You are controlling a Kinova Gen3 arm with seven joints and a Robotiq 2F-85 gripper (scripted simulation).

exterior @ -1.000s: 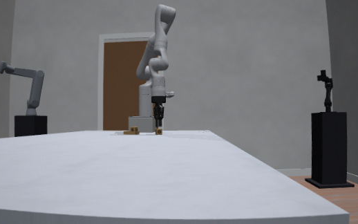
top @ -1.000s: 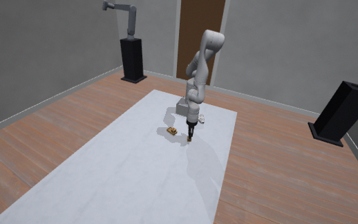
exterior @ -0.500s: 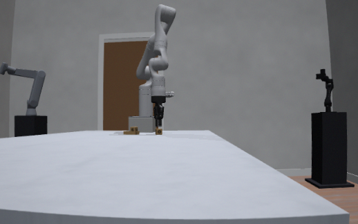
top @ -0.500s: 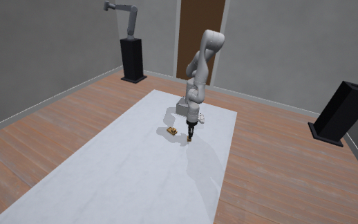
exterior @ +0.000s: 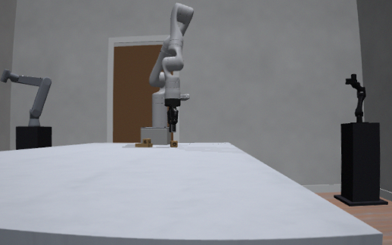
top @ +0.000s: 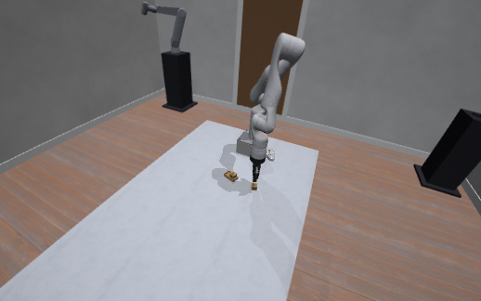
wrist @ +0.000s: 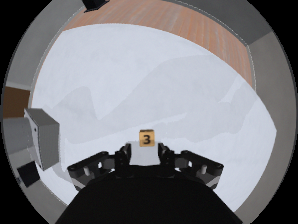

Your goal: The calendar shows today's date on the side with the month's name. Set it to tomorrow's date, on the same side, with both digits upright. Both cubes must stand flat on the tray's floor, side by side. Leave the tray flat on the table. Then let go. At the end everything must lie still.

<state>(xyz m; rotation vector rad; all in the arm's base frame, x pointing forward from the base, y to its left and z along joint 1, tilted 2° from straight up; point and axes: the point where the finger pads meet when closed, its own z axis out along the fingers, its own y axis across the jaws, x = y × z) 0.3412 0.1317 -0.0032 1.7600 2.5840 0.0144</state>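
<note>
The wooden digit cube lies 70 mm below my hand and 10 mm to the left of it. Also, from my hand: wooden calendar tray 140 mm to the right, 80 mm below, 20 mm behind.
</note>
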